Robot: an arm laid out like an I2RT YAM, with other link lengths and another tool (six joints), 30 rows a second.
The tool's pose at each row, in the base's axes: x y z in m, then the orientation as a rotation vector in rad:
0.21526 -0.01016 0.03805 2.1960 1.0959 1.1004
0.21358 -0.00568 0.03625 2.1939 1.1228 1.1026
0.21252 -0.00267 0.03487 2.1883 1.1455 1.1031
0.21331 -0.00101 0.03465 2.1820 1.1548 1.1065
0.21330 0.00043 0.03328 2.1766 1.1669 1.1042
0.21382 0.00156 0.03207 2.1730 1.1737 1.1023
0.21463 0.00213 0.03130 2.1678 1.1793 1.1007
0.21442 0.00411 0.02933 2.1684 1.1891 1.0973
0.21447 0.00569 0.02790 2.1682 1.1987 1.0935
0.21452 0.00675 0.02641 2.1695 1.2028 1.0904
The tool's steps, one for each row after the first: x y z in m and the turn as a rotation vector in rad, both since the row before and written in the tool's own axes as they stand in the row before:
0.00219 -0.00459 -0.00050 0.0138 0.0097 -0.0122
0.00146 -0.00315 -0.00012 0.0090 0.0073 -0.0128
0.00154 -0.00070 0.00075 0.0008 0.0053 -0.0066
0.00058 -0.00173 0.00079 0.0033 0.0021 -0.0089
0.00058 -0.00119 0.00113 0.0015 0.0008 -0.0055
0.00040 -0.00043 0.00111 -0.0003 0.0006 -0.0058
0.00074 -0.00252 0.00099 0.0062 0.0007 -0.0047
0.00073 -0.00180 0.00089 0.0056 0.0004 -0.0052
0.00027 -0.00155 0.00093 0.0034 -0.0009 -0.0018

